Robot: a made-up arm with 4 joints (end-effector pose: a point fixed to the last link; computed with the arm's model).
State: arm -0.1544 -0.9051 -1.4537 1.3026
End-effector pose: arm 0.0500 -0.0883 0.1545 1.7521 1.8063 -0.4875
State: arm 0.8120 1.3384 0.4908 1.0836
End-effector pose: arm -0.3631 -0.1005 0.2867 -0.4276 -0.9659 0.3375
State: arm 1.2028 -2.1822 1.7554 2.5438
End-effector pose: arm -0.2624 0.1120 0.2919 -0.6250 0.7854 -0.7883
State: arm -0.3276 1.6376 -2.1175 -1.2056
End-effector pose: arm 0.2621 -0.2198 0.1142 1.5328 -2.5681 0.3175
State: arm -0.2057 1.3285 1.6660 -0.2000
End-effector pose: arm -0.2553 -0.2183 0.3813 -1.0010 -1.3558 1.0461
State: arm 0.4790 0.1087 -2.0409 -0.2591
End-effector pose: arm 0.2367 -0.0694 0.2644 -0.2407 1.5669 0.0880
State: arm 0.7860 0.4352 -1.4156 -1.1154
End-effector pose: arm 0.0618 0.0985 0.3944 -1.2618 0.7873 -0.0073
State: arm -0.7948 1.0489 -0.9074 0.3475
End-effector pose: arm 0.3702 -0.0074 0.2722 -0.8952 1.4464 -0.3189
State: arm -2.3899 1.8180 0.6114 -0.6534
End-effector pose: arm 0.2817 0.0798 0.1533 -0.4577 0.5169 2.3285
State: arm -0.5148 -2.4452 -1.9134 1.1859
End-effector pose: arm 0.1600 0.1773 0.2091 -1.7575 -1.5988 -0.8563
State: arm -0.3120 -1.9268 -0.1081 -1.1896
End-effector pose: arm 0.0488 -0.2141 0.4003 0.7476 0.2988 -0.0052
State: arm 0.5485 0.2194 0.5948 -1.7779
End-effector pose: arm -0.2296 0.1862 0.1709 -1.7819 -0.8460 -1.0322
